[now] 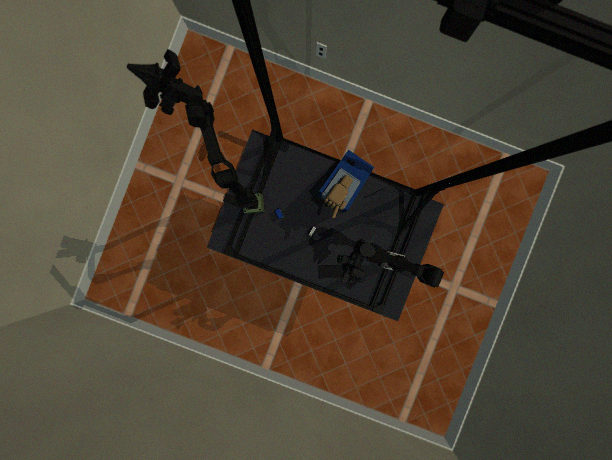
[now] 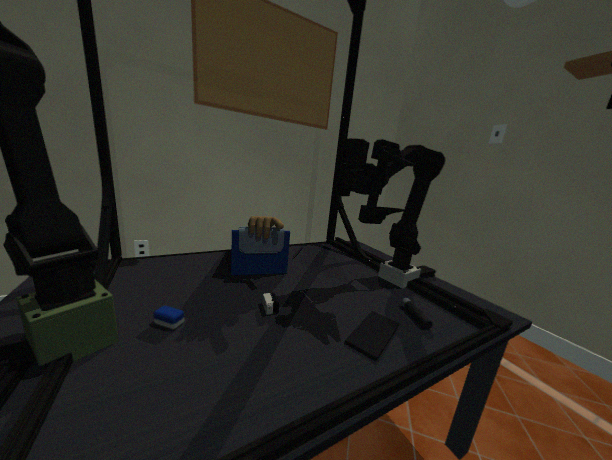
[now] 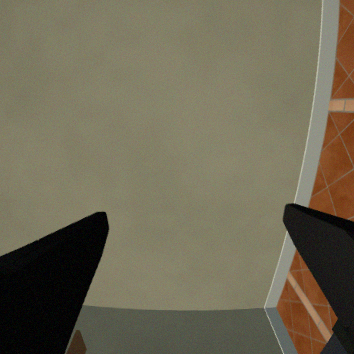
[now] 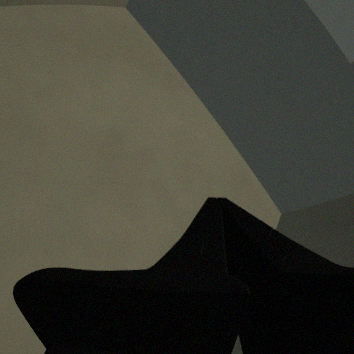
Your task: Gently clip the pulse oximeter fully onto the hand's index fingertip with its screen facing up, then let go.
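Note:
A small block with a blue top and white bottom lies on the table and looks like the pulse oximeter; its screen cannot be made out. The tan hand rests palm-down on a blue stand, its fingers towards the table's middle. Which finger is the index is unclear. My left gripper is open and empty, raised above the table and right of the hand. My right gripper is shut and empty, far out past the table's left end.
A small white object with a dark side stands between the blue block and the left arm. A dark flat pad and a dark rod with a pale tip lie at the right. The green right-arm base stands at the left.

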